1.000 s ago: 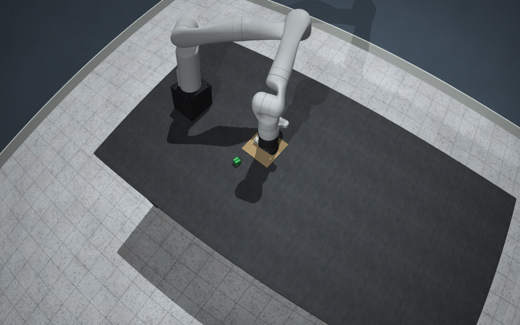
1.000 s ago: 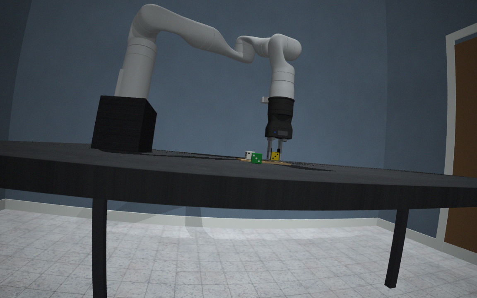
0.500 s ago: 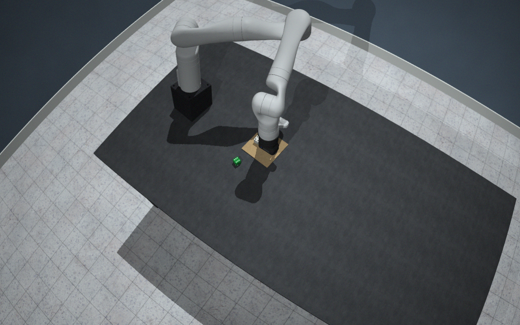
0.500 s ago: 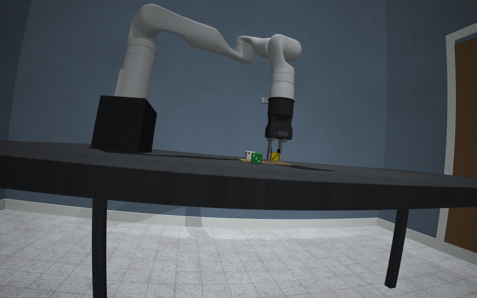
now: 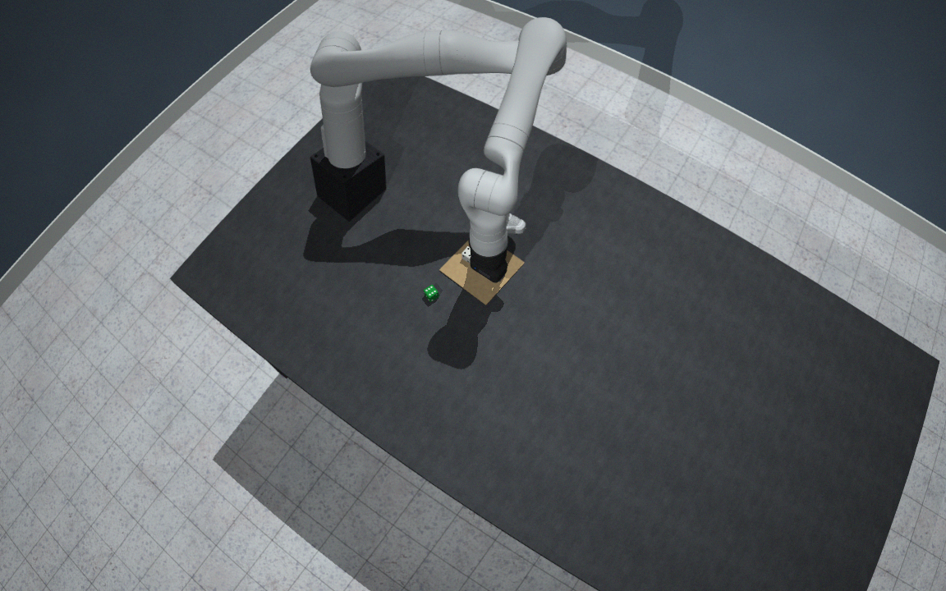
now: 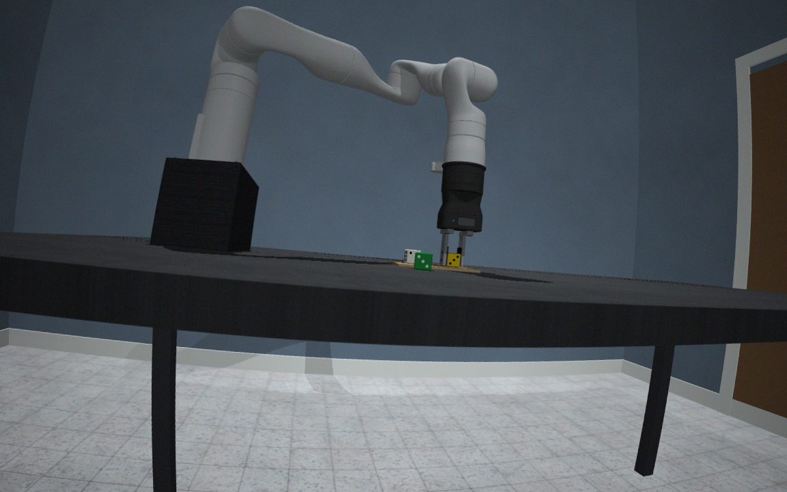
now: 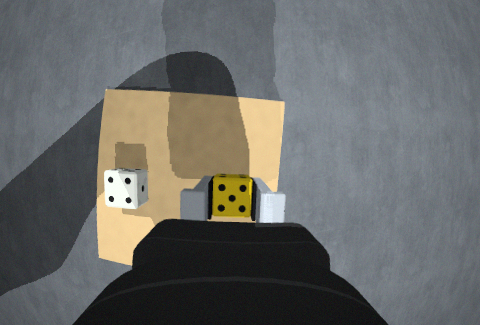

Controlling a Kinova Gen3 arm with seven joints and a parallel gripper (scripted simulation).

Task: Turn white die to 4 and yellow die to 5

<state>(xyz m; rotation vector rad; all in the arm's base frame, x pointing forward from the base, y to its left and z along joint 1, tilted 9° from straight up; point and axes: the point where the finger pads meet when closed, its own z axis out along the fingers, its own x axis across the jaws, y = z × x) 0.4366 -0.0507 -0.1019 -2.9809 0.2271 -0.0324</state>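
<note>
Right now the yellow die is 10 mm below my hand. Round my hand: green die (100 mm behind, 110 mm to the right, 10 mm below); then white die (70 mm behind, 10 mm to the left, 10 mm below); then tan mat (40 mm behind, 10 mm to the left, 20 mm below).
</note>
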